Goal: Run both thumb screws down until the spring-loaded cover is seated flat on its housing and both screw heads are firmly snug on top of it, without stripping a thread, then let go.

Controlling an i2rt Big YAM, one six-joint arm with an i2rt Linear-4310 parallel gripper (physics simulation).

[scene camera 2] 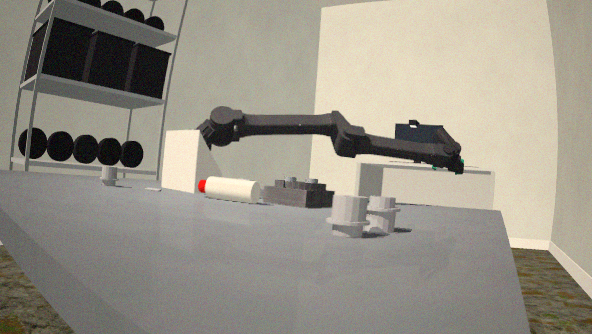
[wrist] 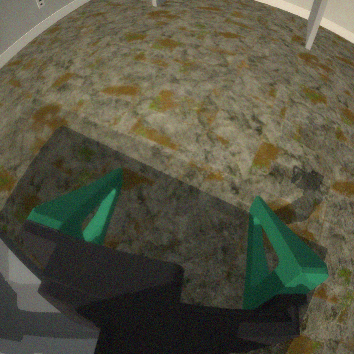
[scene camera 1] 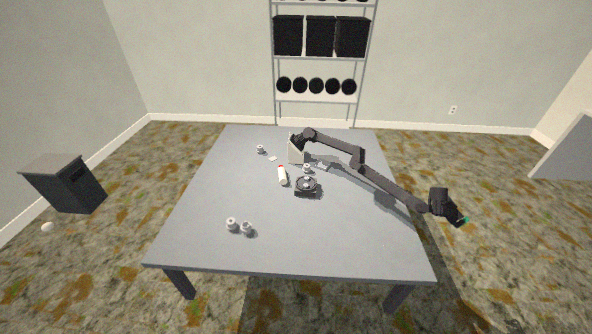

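Seen in the pictures: gripper, fingertip midpoint: (scene camera 2: 445, 171) (wrist: 188, 188) (scene camera 1: 460, 212); arm's base, origin of the base link: (scene camera 2: 191, 150) (scene camera 1: 296, 143).
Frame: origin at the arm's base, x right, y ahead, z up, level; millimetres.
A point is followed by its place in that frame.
A dark square housing (scene camera 1: 304, 193) @(z -90, x -119, y 378 mm) (scene camera 2: 287, 196) @(z -96, x -56, y 330 mm) sits near the middle of the table. A round dark cover (scene camera 1: 298, 184) @(z -63, x -76, y 339 mm) lies on top of it. Two small grey screw heads stand on the cover: one thumb screw (scene camera 1: 307, 178) @(z -51, x -122, y 289 mm) (scene camera 2: 291, 179) @(z -56, x -107, y 295 mm) and another thumb screw (scene camera 1: 306, 185) @(z -52, x -125, y 349 mm) (scene camera 2: 311, 181) @(z -57, x -108, y 356 mm). Whether the cover is flat and the heads touch it is too small to tell. My gripper (scene camera 1: 465, 220) @(z 21, x -884, y 469 mm) (wrist: 188, 188) @(z 21, x -884, y 469 mm) is open and empty, with its green fingers wide apart. It hangs beyond the table's right edge, far from the housing. The wrist view shows floor between the fingers; the housing does not show there.
A white bottle with a red cap (scene camera 1: 282, 176) @(z -66, x 33, y 284 mm) (scene camera 2: 232, 189) @(z -89, x 61, y 270 mm) lies left of the housing. A grey flanged piece (scene camera 1: 306, 168) @(z -77, x -99, y 165 mm) stands behind it. Two similar pieces (scene camera 1: 231, 224) @(z -69, x 197, y 677 mm) (scene camera 1: 246, 228) @(z -73, x 119, y 682 mm) stand front left, another (scene camera 1: 260, 149) @(z -79, x 261, y 13 mm) back left. A white block (scene camera 1: 295, 154) @(z -36, x -10, y 82 mm) (scene camera 2: 181, 160) @(z -32, x 49, y 25 mm) stands at the arm's base.
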